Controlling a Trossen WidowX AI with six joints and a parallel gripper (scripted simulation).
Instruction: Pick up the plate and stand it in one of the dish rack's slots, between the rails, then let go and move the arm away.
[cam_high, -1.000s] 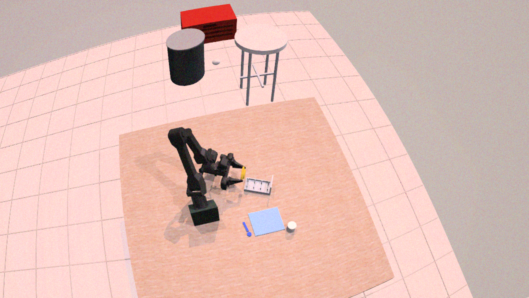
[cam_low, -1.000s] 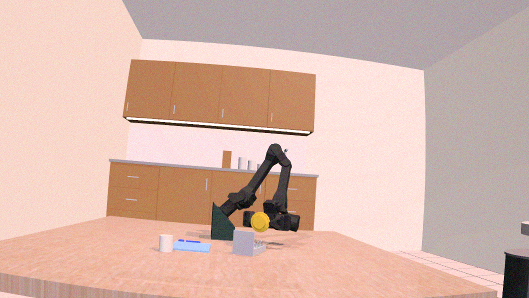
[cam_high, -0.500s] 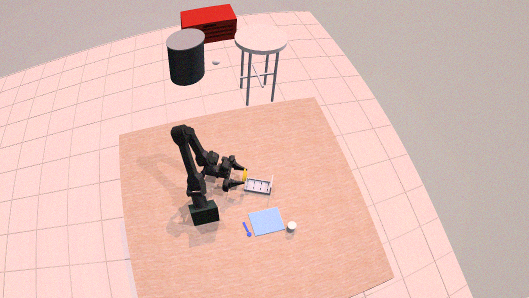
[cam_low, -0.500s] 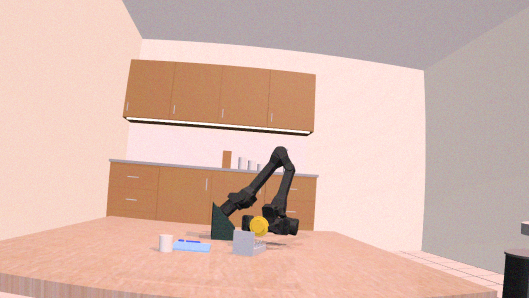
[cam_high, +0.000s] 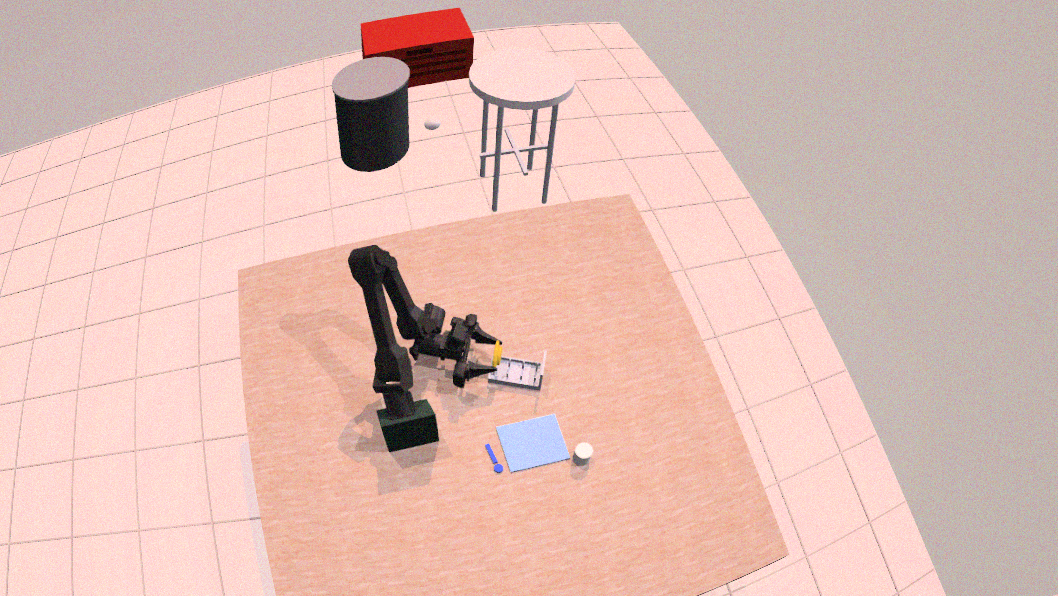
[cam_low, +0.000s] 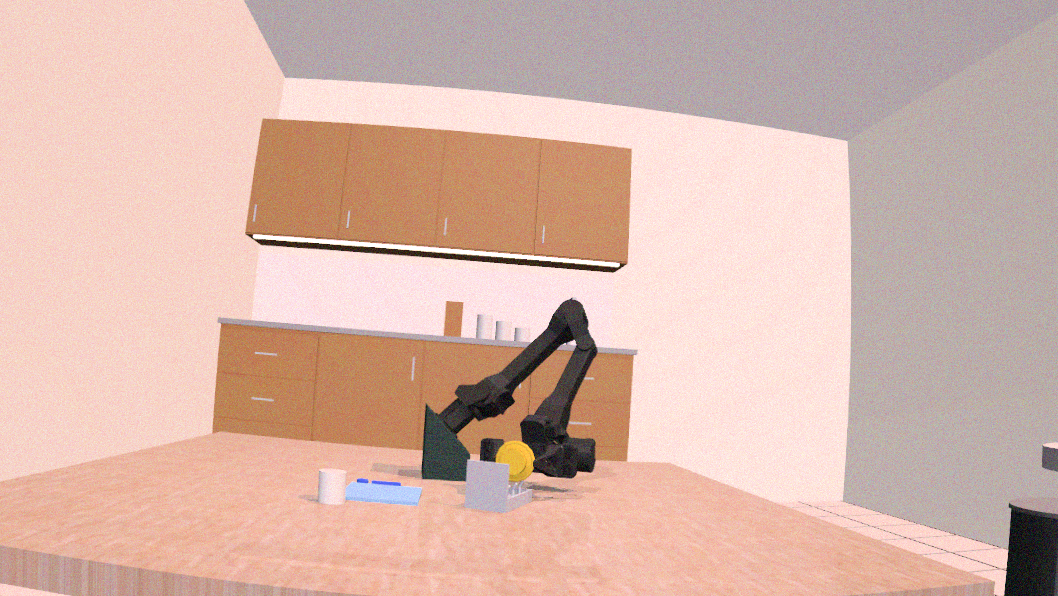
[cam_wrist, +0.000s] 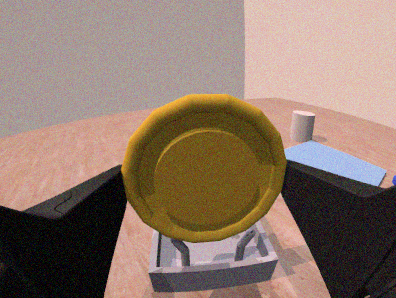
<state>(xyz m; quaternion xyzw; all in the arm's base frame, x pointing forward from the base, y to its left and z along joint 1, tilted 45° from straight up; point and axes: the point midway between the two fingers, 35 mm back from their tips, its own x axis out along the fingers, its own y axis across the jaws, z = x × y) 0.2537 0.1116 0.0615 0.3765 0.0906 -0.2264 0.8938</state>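
The grey dish rack lies 40 mm ahead of my gripper tip, 20 mm to the right of it and 50 mm below it. From my gripper tip the other things lie so: blue spoon (100 mm behind, 240 mm to the right, 70 mm below); light blue mat (10 mm ahead, 230 mm to the right, 70 mm below); yellow plate (10 mm behind).
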